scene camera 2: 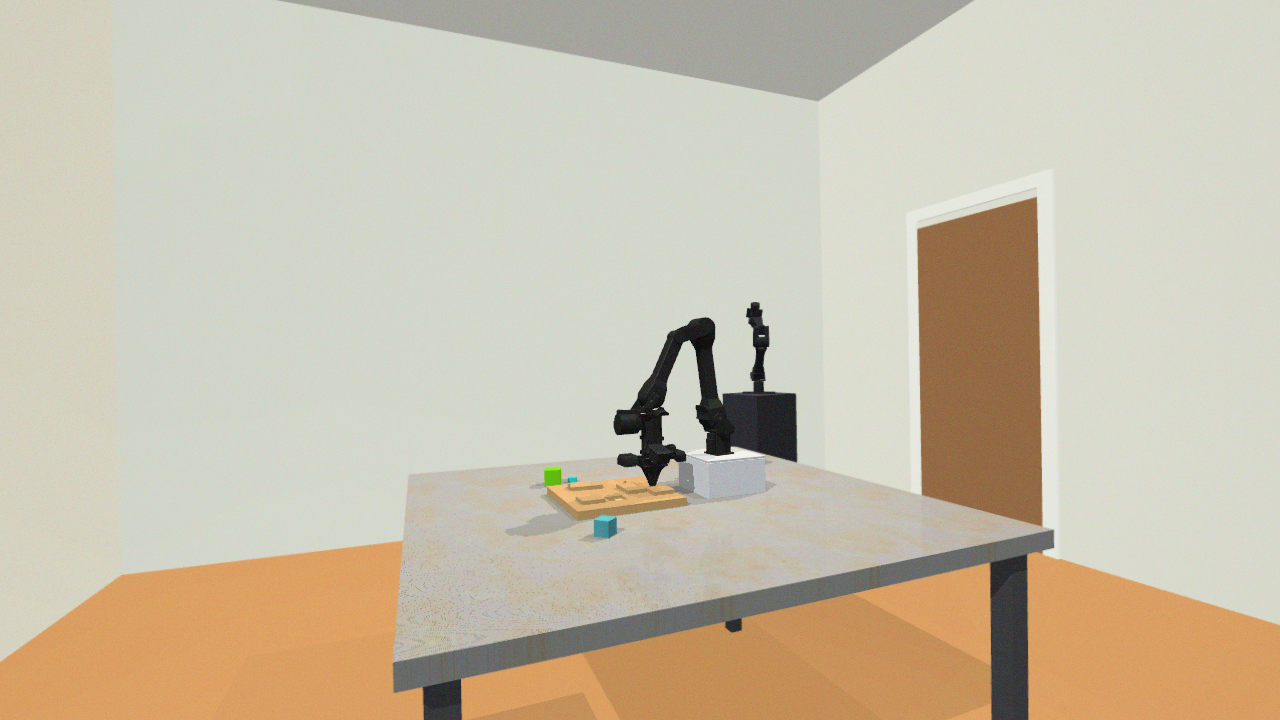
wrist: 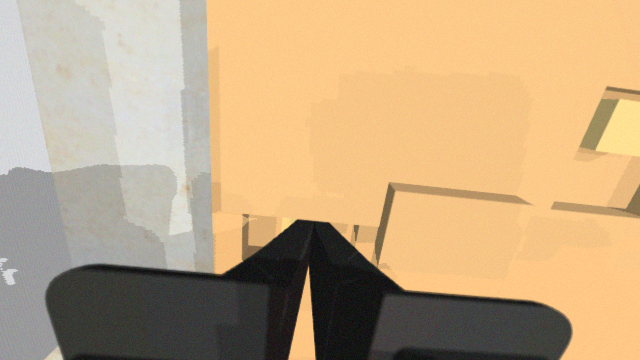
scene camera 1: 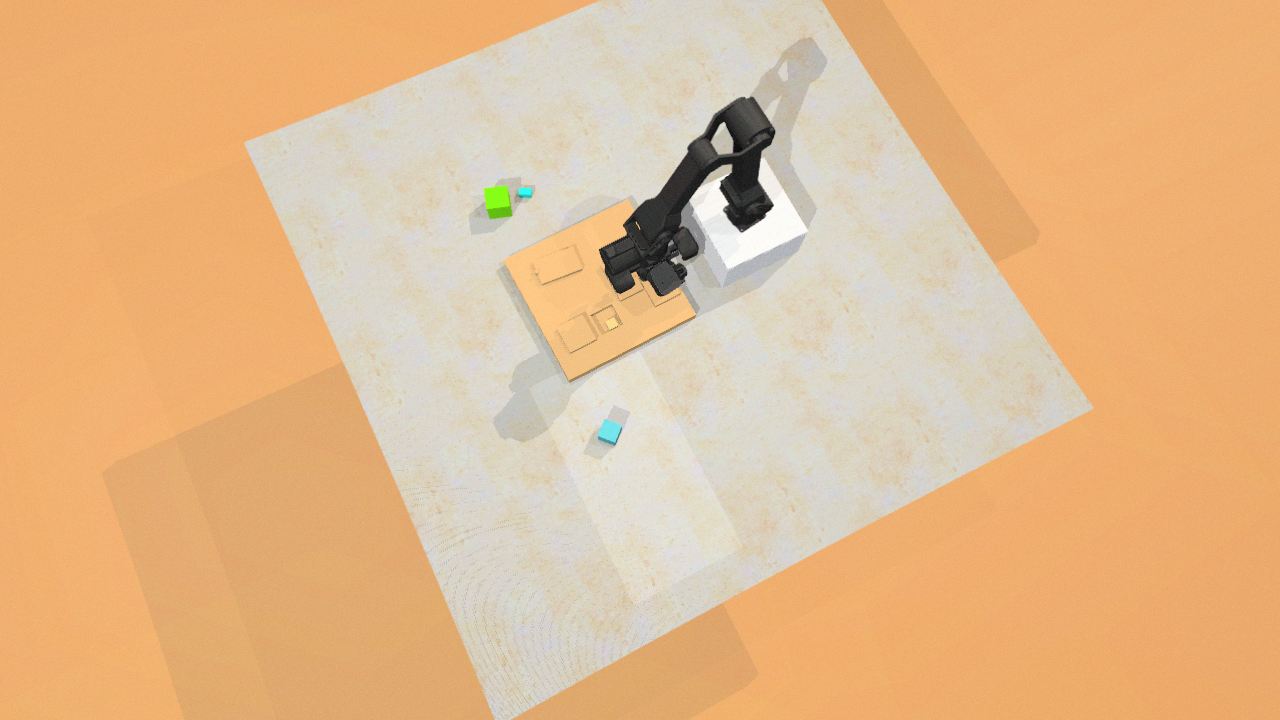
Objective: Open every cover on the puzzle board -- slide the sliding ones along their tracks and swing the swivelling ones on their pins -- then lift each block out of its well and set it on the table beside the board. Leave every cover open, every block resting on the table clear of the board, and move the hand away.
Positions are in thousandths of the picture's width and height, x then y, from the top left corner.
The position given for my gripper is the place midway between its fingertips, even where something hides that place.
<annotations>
My gripper shows in scene camera 2 (510,678), in the wrist view (487,626) and in scene camera 1 (508,383).
</annotations>
